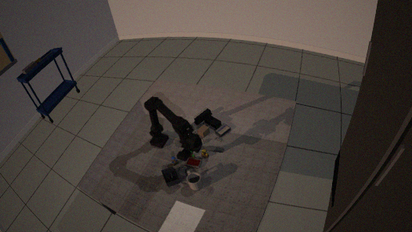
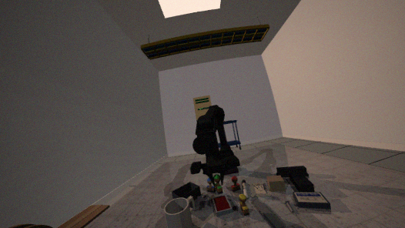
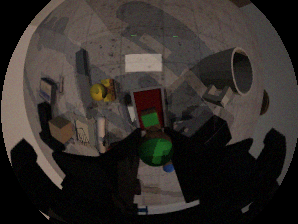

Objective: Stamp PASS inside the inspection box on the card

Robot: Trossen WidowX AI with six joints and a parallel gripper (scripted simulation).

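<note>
My gripper tip is now 80 mm above the red ink pad. Round my gripper tip: yellow-knobbed stamp 80 mm to the left, 70 mm below, 30 mm ahead; then blue-knobbed stamp 110 mm behind, 70 mm below, 50 mm to the right; then green-knobbed stamp right at my gripper tip.
</note>
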